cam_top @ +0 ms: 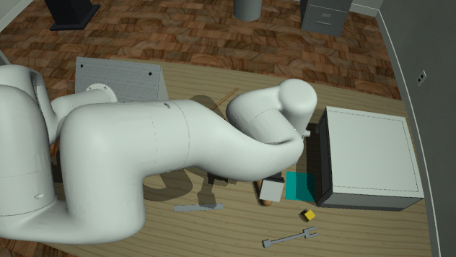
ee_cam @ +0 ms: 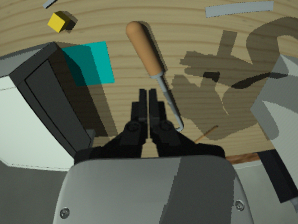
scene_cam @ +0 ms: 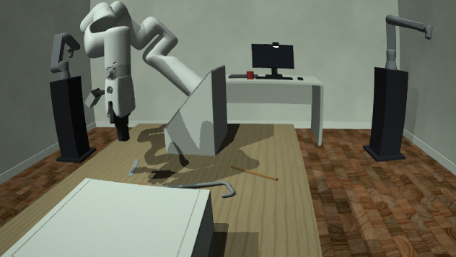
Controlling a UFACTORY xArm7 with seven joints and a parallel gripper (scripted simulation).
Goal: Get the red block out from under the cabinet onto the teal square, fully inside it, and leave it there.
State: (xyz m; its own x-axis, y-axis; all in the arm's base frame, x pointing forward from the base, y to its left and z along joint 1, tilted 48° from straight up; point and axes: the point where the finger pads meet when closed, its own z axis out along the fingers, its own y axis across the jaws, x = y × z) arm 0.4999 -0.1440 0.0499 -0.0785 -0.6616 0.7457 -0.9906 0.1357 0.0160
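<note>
My hand is 13 cm to the right of the hook tool and 17 cm above it. Also, from my hand: teal square: 12 cm ahead, 3 cm to the left, 19 cm below; then grey fork tool: 9 cm ahead, 14 cm to the right, 18 cm below; then yellow block: 15 cm ahead, 7 cm to the right, 17 cm below.
</note>
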